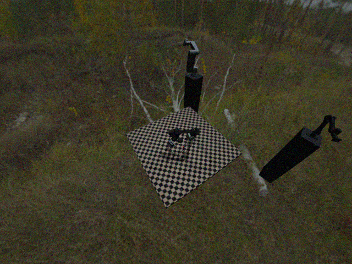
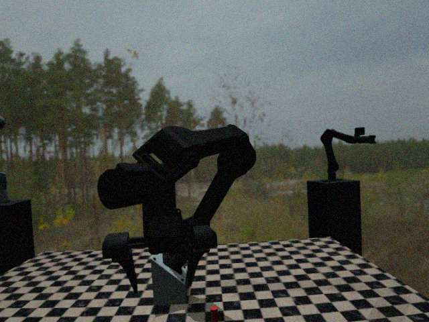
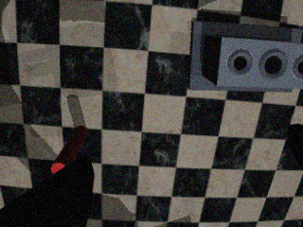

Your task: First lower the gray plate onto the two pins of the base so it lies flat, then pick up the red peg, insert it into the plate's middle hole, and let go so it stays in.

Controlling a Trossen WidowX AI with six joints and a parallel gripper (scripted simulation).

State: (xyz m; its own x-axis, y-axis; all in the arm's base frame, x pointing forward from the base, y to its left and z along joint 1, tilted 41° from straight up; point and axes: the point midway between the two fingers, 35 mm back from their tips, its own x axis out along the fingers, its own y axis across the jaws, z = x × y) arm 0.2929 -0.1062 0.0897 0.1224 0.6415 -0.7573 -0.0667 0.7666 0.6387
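Right now the red peg is 50 mm behind my gripper tip, 90 mm to the left of it and 110 mm below it. From my gripper tip the other things lie so: gray plate (20 mm ahead, 90 mm to the right, 110 mm below); then gray base (20 mm ahead, 90 mm to the right, 150 mm below).
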